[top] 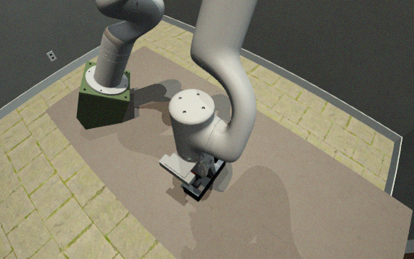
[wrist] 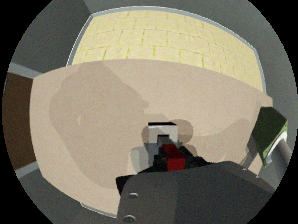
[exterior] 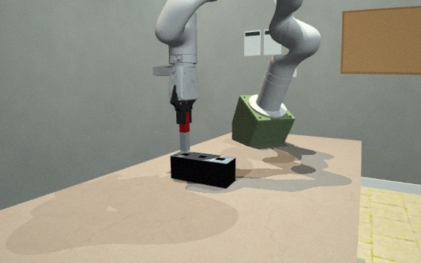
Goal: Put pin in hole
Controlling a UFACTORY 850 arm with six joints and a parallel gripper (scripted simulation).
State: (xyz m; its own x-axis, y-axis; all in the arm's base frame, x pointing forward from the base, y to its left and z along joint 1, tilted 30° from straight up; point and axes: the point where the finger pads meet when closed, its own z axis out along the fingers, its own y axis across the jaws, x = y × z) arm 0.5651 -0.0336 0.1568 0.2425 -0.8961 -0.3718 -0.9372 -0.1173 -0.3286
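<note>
My hand is 20 mm above the pin. The rest, counted from my hand: black block: 20 mm behind, 60 mm to the left, 150 mm below.
</note>
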